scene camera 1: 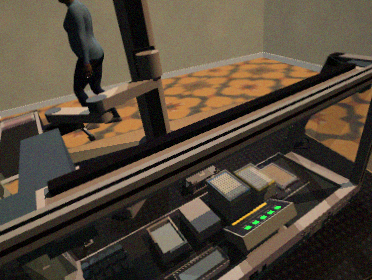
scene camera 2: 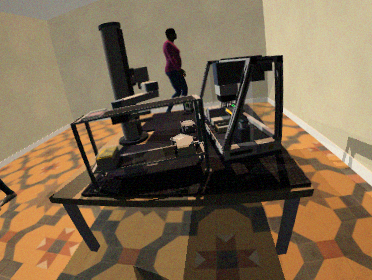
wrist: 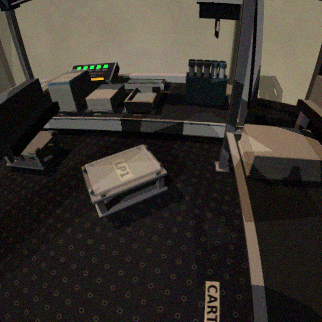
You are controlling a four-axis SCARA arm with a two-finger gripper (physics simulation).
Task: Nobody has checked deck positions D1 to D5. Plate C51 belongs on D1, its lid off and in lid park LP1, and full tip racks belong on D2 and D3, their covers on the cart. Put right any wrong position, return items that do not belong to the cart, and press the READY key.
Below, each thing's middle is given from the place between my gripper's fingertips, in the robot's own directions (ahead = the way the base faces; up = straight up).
The tube rack (wrist: 198, 89) lies 49 cm ahead of my hand, 7 cm to the left of it and 18 cm below it.
